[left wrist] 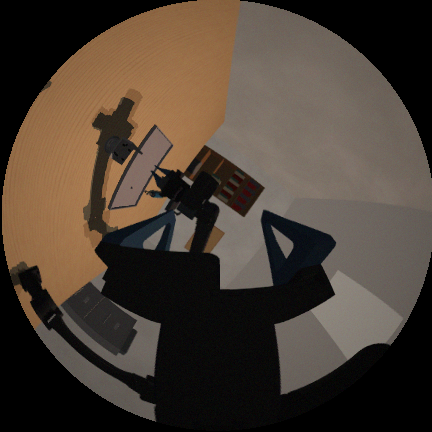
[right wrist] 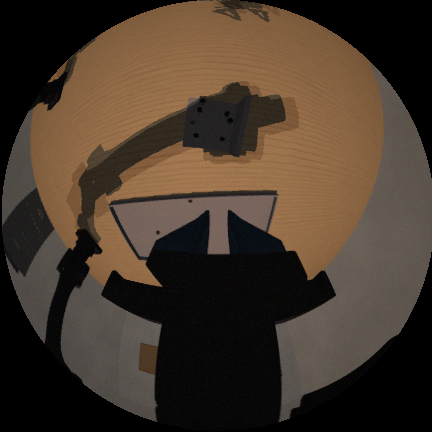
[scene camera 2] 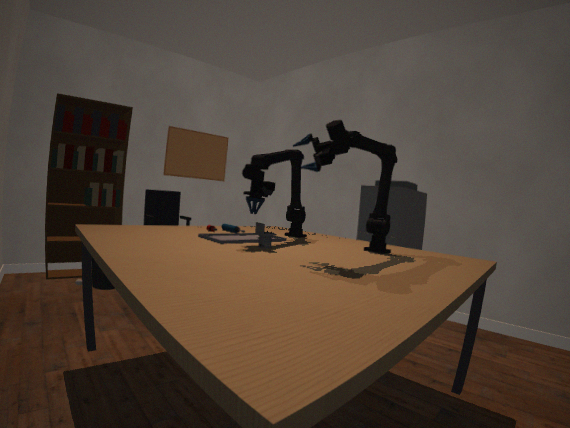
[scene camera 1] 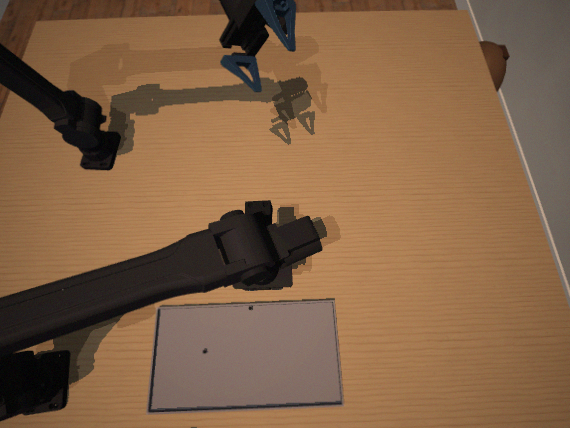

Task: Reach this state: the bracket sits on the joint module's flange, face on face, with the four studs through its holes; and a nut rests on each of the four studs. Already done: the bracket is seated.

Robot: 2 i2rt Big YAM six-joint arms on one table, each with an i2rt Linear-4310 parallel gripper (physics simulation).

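Frame: origin at the left arm's base, x ahead, y left, z up, level; millimetres.
Where they show: left gripper, fingertip midpoint: point(left wrist: 217, 214) point(scene camera 2: 296, 156) point(scene camera 1: 274, 72); right gripper, fingertip midpoint: point(left wrist: 152, 167) point(right wrist: 218, 214) point(scene camera 2: 253, 214); left arm's base, origin of the base link: point(scene camera 2: 377, 251) point(scene camera 1: 102, 151); right arm's base, origin of the base link: point(right wrist: 88, 240) point(scene camera 2: 295, 236) point(scene camera 1: 49, 381).
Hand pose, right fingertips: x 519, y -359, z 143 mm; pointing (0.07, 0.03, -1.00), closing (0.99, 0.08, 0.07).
Note:
Things, the pixels of their top centre, and the offset from my right fingertips. "spot": a spot on its surface instead.
- grey tray, middle of its top: point(scene camera 1: 245, 354) point(right wrist: 190, 236) point(scene camera 2: 243, 236) point(left wrist: 142, 172) 50 mm back, 155 mm right, 127 mm down
- module, middle of its top: point(right wrist: 210, 123) point(left wrist: 123, 152) point(scene camera 2: 266, 231) 11 mm back, 93 mm left, 69 mm down
- red object, middle of its top: point(scene camera 2: 212, 225) 15 mm back, 456 mm right, 109 mm down
- blue object, surface spot: point(scene camera 2: 230, 228) spot: 127 mm back, 432 mm right, 121 mm down
The grey bracket point(right wrist: 213, 127) sits on the joint module on the table, just beyond the tray, with several dark dots on its top face; I cannot tell studs from nuts there. Two small dark nuts point(scene camera 1: 250, 306) point(scene camera 1: 205, 350) lie on the grey tray point(scene camera 1: 246, 354). My right gripper point(right wrist: 218, 214) is shut and empty, hanging above the tray's far edge near the module point(scene camera 2: 265, 238). In scene camera 1 the right arm's wrist point(scene camera 1: 257, 248) hides the module. My left gripper point(scene camera 1: 257, 50) is open and empty, held high over the far side of the table.
A red object point(scene camera 2: 211, 228) and a blue object point(scene camera 2: 230, 228) lie on the table beyond the tray point(scene camera 2: 230, 238). The two arm bases point(scene camera 1: 97, 152) point(scene camera 1: 31, 382) stand along the left edge in scene camera 1.

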